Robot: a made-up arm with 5 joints.
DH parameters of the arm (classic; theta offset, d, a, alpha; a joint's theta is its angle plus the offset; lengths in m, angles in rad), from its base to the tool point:
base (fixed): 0 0.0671 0 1.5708
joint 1: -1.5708 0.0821 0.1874 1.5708
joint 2: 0 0.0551 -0.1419 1.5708
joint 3: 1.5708 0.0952 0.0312 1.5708
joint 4: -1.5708 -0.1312 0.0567 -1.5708
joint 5: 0 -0.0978 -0.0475 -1.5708
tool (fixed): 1.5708 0.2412 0 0
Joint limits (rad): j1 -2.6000..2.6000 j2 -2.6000..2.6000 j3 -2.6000..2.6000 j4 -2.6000..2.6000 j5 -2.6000..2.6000
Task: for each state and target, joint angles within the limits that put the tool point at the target. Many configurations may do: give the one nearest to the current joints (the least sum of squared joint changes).
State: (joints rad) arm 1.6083 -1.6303 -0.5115 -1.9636 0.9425
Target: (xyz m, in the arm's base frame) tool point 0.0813 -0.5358 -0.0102
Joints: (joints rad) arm 1.9507 -1.4555 0.5923 -2.1550 0.9022
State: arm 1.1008 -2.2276 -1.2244 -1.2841 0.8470
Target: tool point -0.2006 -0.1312 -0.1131
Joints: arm 0.8640 -1.9707 -1.5605 -1.3810 1.0488
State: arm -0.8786 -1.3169 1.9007 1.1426 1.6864
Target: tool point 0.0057 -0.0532 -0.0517
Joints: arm -0.7611 -1.5354 1.4628 1.0412 1.4124
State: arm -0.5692 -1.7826 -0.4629 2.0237 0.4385
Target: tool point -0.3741 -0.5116 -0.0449
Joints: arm -0.6667 -1.8310 -0.4346 2.0276 0.2792
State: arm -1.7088 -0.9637 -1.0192 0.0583 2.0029
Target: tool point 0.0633 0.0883 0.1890
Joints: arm -1.3068 -0.5603 -1.1147 -0.4370 1.7409
